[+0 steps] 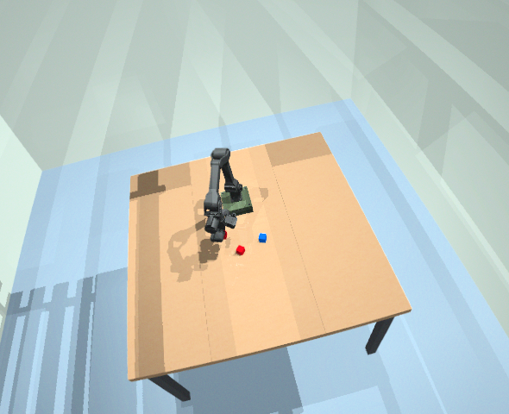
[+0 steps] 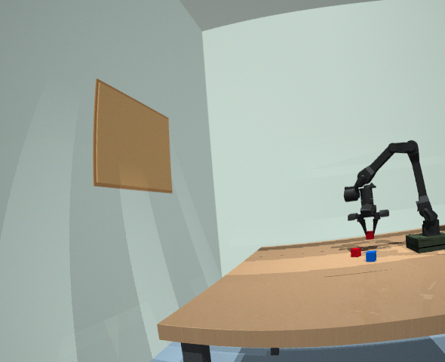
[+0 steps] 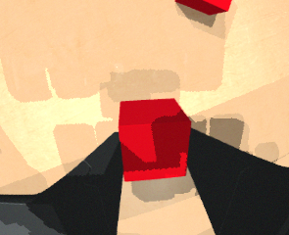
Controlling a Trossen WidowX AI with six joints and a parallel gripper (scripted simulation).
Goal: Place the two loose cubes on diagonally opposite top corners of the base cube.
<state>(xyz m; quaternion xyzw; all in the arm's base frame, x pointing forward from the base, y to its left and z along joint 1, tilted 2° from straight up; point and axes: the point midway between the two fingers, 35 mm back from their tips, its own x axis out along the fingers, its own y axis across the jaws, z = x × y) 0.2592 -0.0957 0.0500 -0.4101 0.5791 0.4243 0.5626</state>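
My gripper tip is 20 cm to the right of the blue cube, 6 cm above it and 3 cm short of it.
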